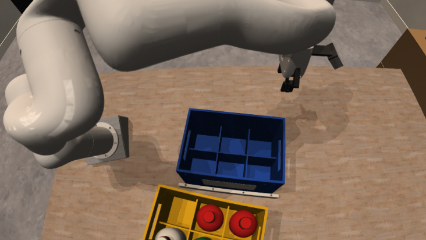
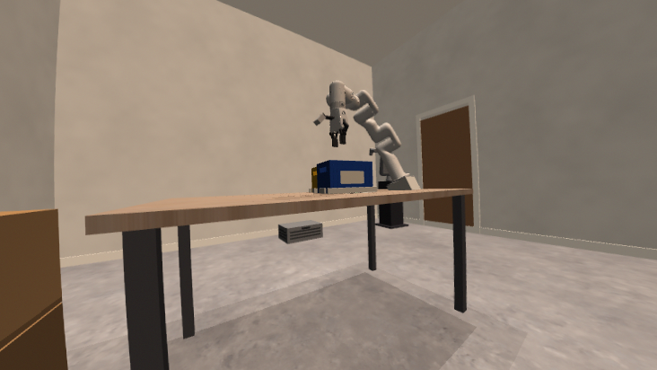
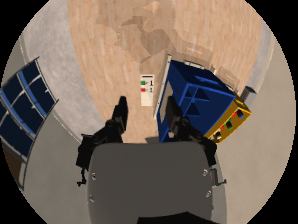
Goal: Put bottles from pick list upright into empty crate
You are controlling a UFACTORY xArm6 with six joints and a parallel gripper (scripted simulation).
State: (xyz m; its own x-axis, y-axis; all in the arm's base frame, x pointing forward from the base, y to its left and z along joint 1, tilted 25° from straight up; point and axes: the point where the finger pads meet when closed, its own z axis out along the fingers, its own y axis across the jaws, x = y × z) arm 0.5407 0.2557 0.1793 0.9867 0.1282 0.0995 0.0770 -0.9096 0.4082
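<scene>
The green-capped bottle lies 180 mm behind my hand, 450 mm to the right of it and 160 mm below it. From my hand the other things lie so: pick list 140 mm behind, 20 mm to the right, 250 mm below; then red bottle 80 mm behind, 370 mm to the right, 160 mm below; then blue crate 130 mm behind, 170 mm to the right, 170 mm below.
</scene>
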